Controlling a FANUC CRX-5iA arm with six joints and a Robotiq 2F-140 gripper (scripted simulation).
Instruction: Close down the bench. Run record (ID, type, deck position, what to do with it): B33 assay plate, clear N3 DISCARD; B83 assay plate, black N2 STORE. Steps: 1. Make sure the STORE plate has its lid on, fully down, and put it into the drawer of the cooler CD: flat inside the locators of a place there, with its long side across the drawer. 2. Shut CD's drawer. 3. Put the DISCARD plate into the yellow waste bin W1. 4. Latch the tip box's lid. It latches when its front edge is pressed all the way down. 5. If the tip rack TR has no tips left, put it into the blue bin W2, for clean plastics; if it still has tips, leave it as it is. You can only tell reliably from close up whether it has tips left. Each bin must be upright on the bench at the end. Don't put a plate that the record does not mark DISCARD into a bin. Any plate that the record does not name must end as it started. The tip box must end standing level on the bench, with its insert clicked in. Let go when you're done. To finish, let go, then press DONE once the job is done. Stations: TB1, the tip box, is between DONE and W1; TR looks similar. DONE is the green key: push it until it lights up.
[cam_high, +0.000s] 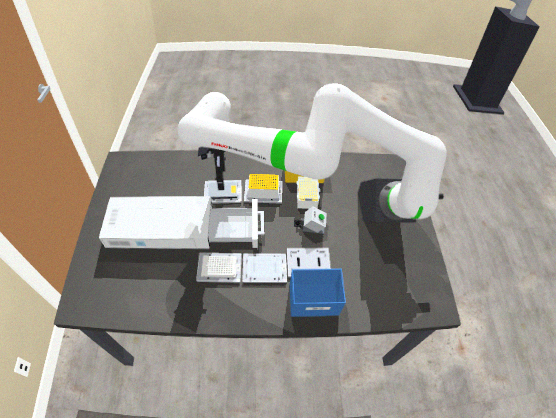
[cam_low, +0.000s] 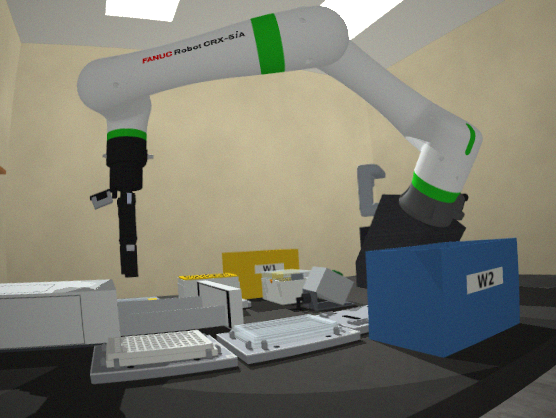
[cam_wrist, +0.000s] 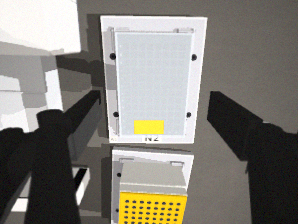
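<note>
Right now the translucent plate lid is 80 mm below my hand. Also, from my hand: white deck nest (100 mm below); tip rack TR (190 mm behind, 50 mm below); black assay plate (90 mm below).
</note>
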